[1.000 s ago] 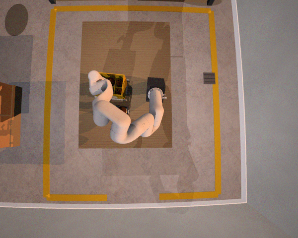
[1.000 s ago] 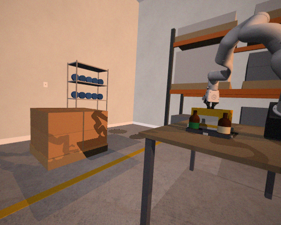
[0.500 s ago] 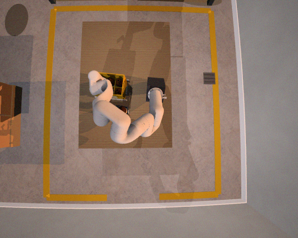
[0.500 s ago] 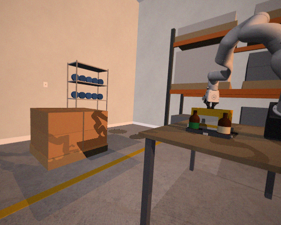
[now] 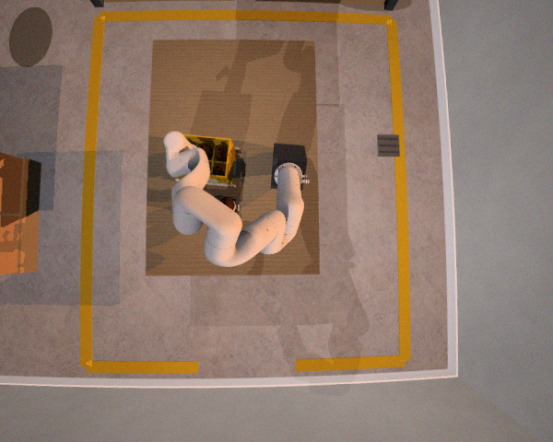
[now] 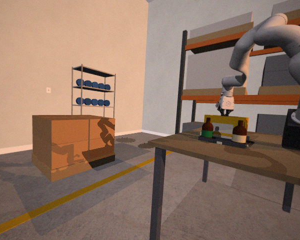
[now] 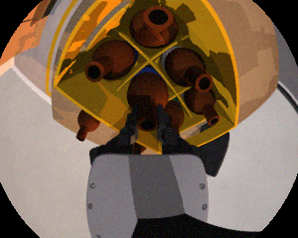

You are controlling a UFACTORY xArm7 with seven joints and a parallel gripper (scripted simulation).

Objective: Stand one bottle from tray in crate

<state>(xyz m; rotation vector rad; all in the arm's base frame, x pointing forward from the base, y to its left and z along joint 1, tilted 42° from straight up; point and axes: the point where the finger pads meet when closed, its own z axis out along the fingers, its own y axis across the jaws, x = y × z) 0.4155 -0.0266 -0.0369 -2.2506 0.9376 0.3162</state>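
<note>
Now: hand 9 cm above the yellow crate and 4 cm to the left of it. Round my hand: dark tray: 18 cm to the left, 16 cm below, 3 cm behind.
</note>
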